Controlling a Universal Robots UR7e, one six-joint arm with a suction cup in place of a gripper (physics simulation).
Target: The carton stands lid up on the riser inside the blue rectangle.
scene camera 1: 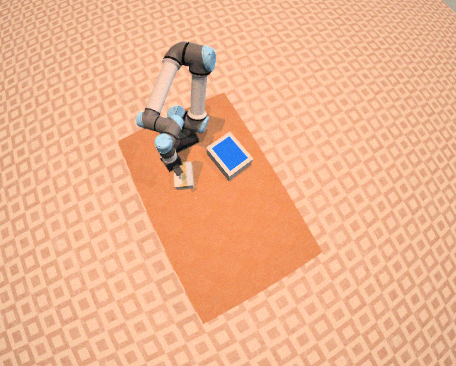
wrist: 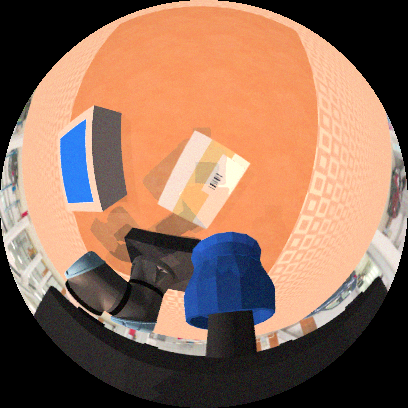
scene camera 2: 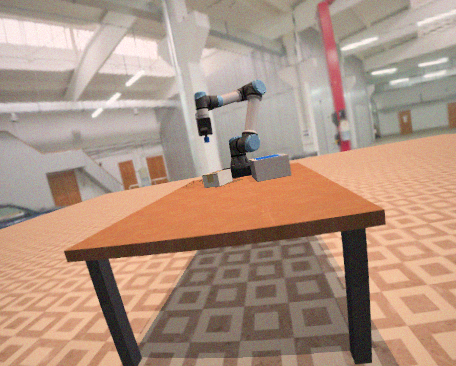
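Where they show: hand at its tool point: (wrist: 226,260) (scene camera 2: 207,142); arm's base at its link origin: (wrist: 152,270) (scene camera 2: 240,167).
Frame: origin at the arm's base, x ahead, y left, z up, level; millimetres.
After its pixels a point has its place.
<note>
The carton (scene camera 1: 189,175) @(y -129, x 334, z 21 mm) (scene camera 2: 217,179) @(y -154, x 396, z -17 mm) (wrist: 200,180) @(y -159, x 305, z 21 mm) is small and pale. It lies flat on the table, beside and apart from the riser. Its upward face shows a tan tape stripe and a white barcode label. The riser (scene camera 1: 240,170) @(y 173, x 492, z -3 mm) (scene camera 2: 272,169) @(y 172, x 492, z -8 mm) (wrist: 109,160) @(y 69, x 356, z -4 mm) is a grey block with a pale top, and the blue rectangle (scene camera 1: 230,153) @(y 172, x 373, z 59 mm) (scene camera 2: 267,157) @(y 172, x 369, z 56 mm) (wrist: 76,162) @(y 139, x 371, z 59 mm) on that top is bare. My gripper (scene camera 1: 178,171) @(y -181, x 309, z 219 mm) (scene camera 2: 206,139) (wrist: 227,245), a blue suction cup, is open and holds nothing. It hangs well above the carton, with a wide gap between them.
The orange-brown table (scene camera 1: 235,225) @(y -64, x 769, z -61 mm) (scene camera 2: 240,215) @(y -35, x 1098, z -61 mm) (wrist: 200,65) @(y -148, x 624, z -61 mm) carries the arm's dark base (scene camera 2: 240,166) @(y 1, x 75, z 10 mm) (wrist: 160,245) @(y -50, x 120, z -2 mm) behind the carton and the riser. The riser stands taller than the carton. The table's long side edge runs near the carton in scene camera 1.
</note>
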